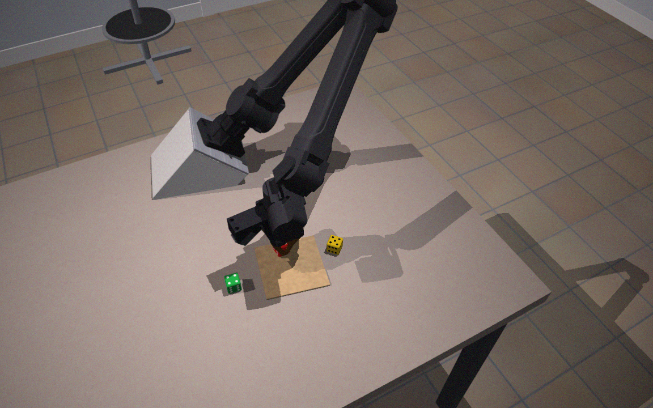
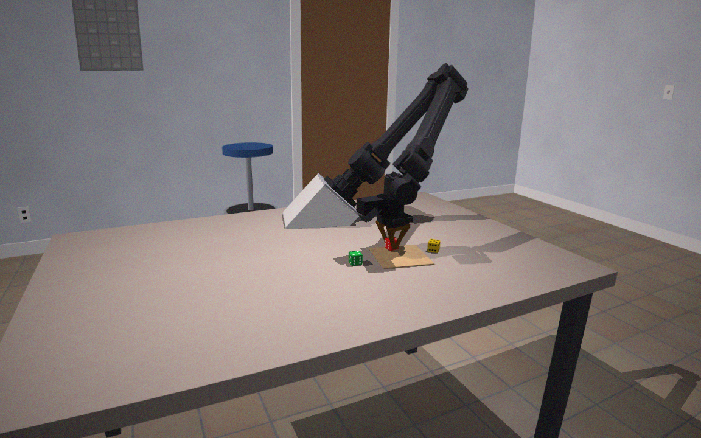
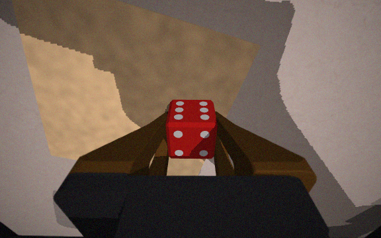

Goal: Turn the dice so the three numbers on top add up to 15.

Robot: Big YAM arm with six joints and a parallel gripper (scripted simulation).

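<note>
Right now the red die is right at my hand. Also, from my hand: yellow die: 120 mm to the left, 30 mm ahead; then tan mat: 40 mm ahead, 20 mm below, 10 mm to the left; then green die: 130 mm to the right, 50 mm ahead.
</note>
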